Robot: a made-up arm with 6 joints.
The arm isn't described. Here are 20 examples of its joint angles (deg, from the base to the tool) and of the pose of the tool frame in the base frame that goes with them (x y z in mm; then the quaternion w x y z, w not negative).
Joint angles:
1: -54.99 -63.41 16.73 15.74 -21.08 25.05
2: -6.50 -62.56 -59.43 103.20 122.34 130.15
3: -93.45 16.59 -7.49 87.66 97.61 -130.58
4: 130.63 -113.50 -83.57 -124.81 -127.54 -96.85
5: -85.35 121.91 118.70 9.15 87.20 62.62
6: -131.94 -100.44 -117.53 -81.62 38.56 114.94
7: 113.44 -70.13 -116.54 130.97 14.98 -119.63
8: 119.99 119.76 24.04 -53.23 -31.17 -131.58
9: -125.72 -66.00 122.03 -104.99 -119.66 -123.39
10: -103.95 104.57 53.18 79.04 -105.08 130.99
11: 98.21 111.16 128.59 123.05 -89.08 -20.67
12: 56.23 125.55 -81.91 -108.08 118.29 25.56
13: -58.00 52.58 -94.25 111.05 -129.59 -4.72
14: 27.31 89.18 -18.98 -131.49 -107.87 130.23
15: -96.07 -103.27 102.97 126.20 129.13 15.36
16: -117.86 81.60 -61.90 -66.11 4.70 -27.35
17: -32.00 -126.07 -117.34 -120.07 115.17 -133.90
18: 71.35 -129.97 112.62 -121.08 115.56 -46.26
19: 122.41 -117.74 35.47 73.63 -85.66 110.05
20: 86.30 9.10 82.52 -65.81 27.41 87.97
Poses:
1: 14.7 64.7 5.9 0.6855 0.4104 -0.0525 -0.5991
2: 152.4 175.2 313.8 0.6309 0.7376 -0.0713 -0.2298
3: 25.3 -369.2 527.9 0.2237 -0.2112 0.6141 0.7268
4: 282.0 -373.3 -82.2 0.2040 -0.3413 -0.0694 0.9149
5: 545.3 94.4 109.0 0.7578 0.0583 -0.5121 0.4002
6: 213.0 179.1 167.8 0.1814 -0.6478 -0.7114 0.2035
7: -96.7 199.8 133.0 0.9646 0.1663 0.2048 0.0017
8: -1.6 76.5 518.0 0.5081 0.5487 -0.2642 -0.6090
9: -530.6 -178.6 45.4 0.7433 -0.3088 0.2243 0.5494
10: 146.9 92.7 279.1 0.7280 0.5376 0.4253 -0.0073
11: -150.7 245.3 56.5 0.5385 0.3233 -0.7374 0.2485
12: -69.8 -55.4 495.7 0.1777 0.0947 -0.9663 -0.1603
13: 246.7 299.8 156.6 0.6852 0.3341 -0.6252 0.1675
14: -230.6 -74.3 336.3 0.5201 -0.6311 0.4664 -0.3372
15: -442.6 -36.7 98.4 0.1544 -0.7954 0.1371 -0.5698
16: 292.5 155.8 238.0 0.2546 0.0625 0.1618 -0.9513
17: -351.9 310.6 106.2 0.6249 0.7248 -0.1837 0.2245
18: 366.2 -7.2 -200.7 0.0964 -0.2185 0.1251 0.9630
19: -16.8 -150.6 73.1 0.6210 -0.7652 0.1451 0.0882
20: -84.5 271.0 530.7 0.5231 0.6866 0.4081 0.2975
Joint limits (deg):
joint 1: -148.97..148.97
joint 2: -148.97..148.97
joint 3: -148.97..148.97
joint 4: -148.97..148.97
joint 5: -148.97..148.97
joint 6: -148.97..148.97
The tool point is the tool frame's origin. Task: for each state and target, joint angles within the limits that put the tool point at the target. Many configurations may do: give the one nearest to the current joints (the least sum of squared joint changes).
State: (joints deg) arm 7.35 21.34 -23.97 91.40 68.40 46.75
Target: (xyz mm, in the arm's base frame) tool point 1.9 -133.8 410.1
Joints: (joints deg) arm -9.22 59.62 -69.14 81.23 52.95 50.40
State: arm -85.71 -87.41 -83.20 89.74 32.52 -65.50
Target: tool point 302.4 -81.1 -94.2
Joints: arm -83.98 -127.73 -83.70 79.86 52.51 -70.60
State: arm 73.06 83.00 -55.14 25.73 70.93 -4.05
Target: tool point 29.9 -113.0 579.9
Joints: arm 81.09 79.64 -67.10 36.62 51.99 -33.15
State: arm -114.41 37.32 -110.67 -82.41 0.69 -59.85
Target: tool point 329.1 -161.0 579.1
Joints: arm -132.45 36.20 -126.38 -87.58 -7.70 -54.43
